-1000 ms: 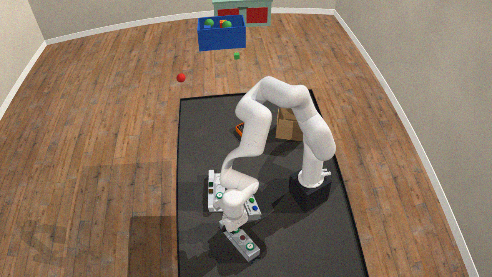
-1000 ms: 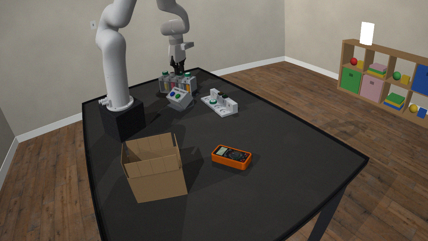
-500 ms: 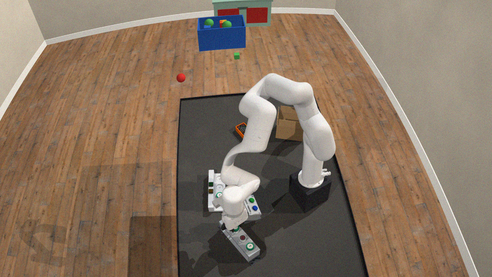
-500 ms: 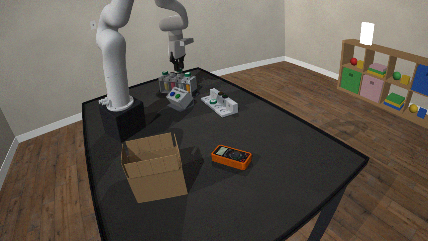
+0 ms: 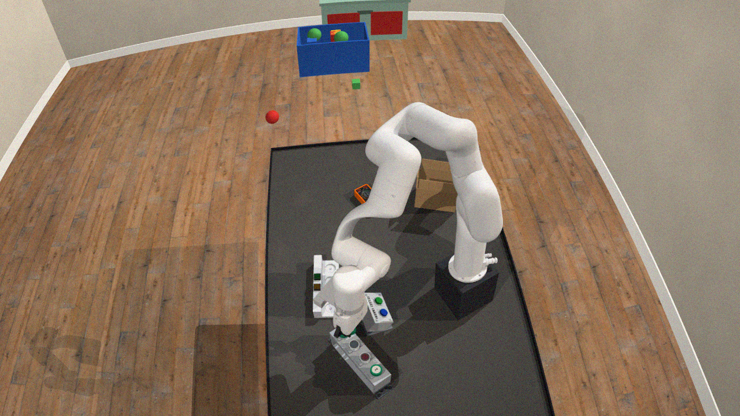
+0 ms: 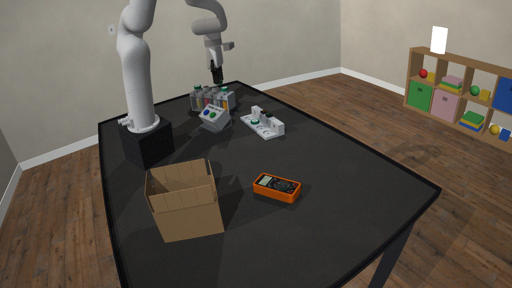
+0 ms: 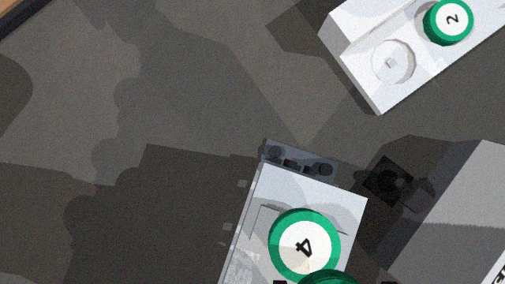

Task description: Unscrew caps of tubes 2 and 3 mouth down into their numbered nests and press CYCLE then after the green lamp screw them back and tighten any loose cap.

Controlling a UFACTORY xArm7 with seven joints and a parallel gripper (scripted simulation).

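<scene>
My hand is 60 mm above the cap, 20 mm short of it and 10 mm to the left of it. Also, from my hand: blue key (110 mm below, 110 mm behind, 90 mm to the right); green key (130 mm to the right, 110 mm below, 100 mm behind); key housing (120 mm below, 110 mm to the right, 90 mm behind).
</scene>
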